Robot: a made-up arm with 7 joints.
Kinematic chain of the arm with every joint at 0, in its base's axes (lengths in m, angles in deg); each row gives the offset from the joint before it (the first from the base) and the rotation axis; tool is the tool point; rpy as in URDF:
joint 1: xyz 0 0 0.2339 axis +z
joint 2: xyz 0 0 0 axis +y
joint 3: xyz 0 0 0.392 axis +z
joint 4: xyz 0.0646 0 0 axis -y
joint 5: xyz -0.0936 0 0.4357 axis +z
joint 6: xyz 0 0 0 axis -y
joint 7: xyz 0.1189 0 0 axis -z
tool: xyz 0 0 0 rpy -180 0 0
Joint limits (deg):
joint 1: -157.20..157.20
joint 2: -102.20..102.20
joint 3: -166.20..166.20
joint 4: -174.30..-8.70
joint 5: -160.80..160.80
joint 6: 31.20..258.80
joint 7: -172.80..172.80
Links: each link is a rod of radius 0.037 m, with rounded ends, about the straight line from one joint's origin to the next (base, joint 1, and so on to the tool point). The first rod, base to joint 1, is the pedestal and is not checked.
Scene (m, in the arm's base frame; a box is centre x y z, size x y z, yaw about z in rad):
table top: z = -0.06
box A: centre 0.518 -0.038 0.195 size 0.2 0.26 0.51 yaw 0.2
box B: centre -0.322 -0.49 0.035 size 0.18 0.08 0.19 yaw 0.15
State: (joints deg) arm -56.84 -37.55 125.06 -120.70 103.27 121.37 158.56
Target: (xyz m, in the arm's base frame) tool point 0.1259 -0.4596 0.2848
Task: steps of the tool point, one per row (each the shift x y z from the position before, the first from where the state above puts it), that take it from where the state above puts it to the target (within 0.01 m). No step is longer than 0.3 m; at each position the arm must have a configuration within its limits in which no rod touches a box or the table.
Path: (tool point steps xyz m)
1: 0.1605 -0.0924 0.0988
2: 0.1096 -0.1449 0.1038
3: 0.0426 -0.1749 0.1029
4: -0.0304 -0.1770 0.0962
5: -0.0792 -0.2301 -0.0872
6: -0.1473 -0.1464 -0.1158
7: -0.1656 -0.0451 -0.1268

